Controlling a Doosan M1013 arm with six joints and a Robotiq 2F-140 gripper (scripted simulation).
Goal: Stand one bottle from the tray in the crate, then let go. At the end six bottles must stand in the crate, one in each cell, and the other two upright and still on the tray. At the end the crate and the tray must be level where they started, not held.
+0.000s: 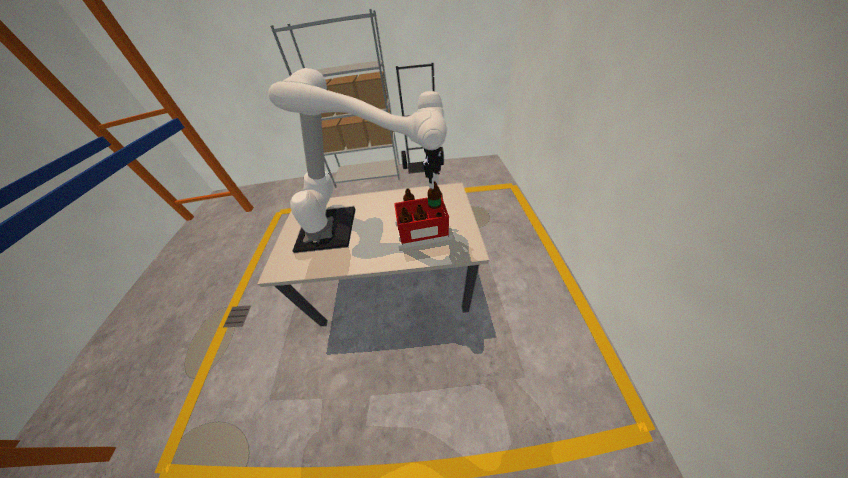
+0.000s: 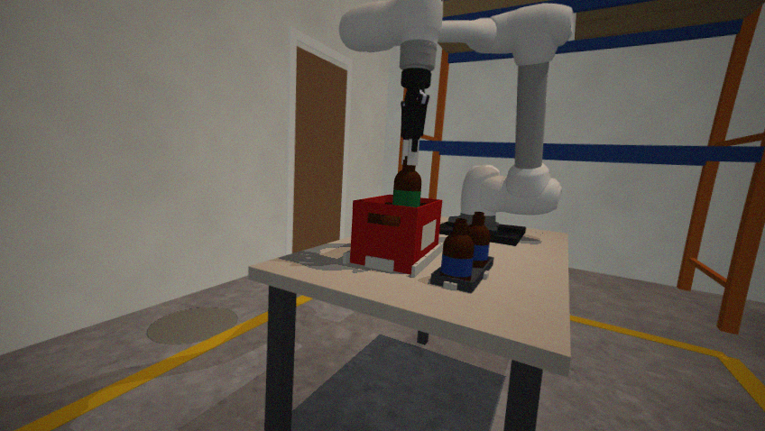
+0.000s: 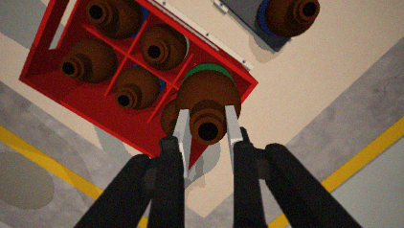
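Right now the red crate is 9 cm behind my hand, 4 cm to the right of it and 23 cm below it. Round my hand: dark grey tray 4 cm behind, 17 cm to the left, 30 cm below.
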